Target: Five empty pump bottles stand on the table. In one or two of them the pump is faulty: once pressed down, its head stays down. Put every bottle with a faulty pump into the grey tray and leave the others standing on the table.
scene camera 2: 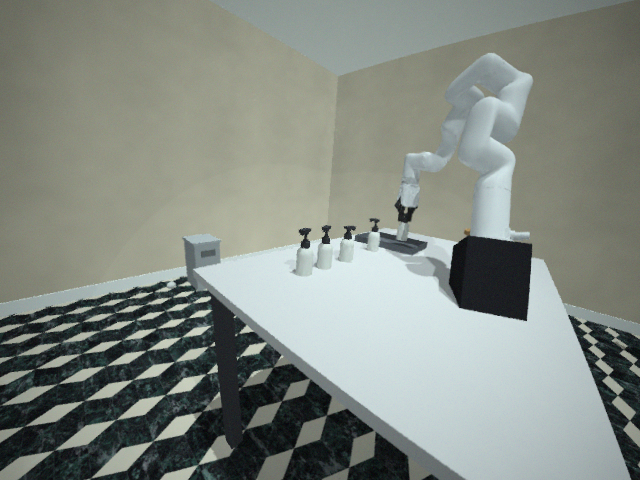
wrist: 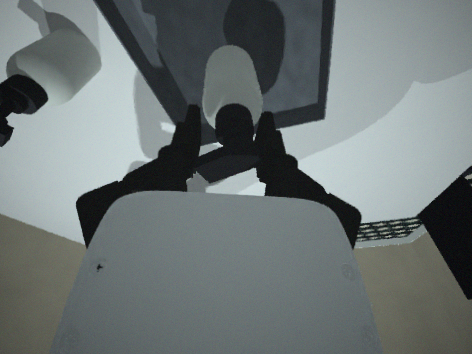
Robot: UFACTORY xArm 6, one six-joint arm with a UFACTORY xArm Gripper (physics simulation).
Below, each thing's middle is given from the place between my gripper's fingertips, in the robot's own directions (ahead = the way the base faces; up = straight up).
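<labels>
The grey tray (scene camera 2: 387,241) sits 11 cm below my hand, and it's 5 cm ahead of it too.
</labels>
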